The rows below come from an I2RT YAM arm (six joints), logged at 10 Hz.
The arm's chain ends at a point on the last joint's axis. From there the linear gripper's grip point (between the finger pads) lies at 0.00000 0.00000 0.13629 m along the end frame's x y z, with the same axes.
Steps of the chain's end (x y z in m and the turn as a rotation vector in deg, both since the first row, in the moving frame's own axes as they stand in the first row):
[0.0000, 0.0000, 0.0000, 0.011, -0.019, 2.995]
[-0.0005, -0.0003, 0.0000, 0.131, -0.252, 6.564]
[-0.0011, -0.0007, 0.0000, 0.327, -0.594, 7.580]
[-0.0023, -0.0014, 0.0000, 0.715, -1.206, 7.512]
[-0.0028, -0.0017, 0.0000, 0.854, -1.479, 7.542]
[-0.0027, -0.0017, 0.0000, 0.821, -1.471, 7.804]
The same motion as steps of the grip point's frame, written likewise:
[0.0000, 0.0000, 0.0000, 0.011, -0.019, 2.995]
[-0.0011, -0.0006, 0.0000, 0.131, -0.252, 6.564]
[-0.0025, -0.0016, 0.0000, 0.327, -0.594, 7.580]
[-0.0050, -0.0033, 0.0000, 0.715, -1.206, 7.512]
[-0.0062, -0.0040, -0.0001, 0.854, -1.479, 7.542]
[-0.0061, -0.0039, -0.0001, 0.821, -1.471, 7.804]

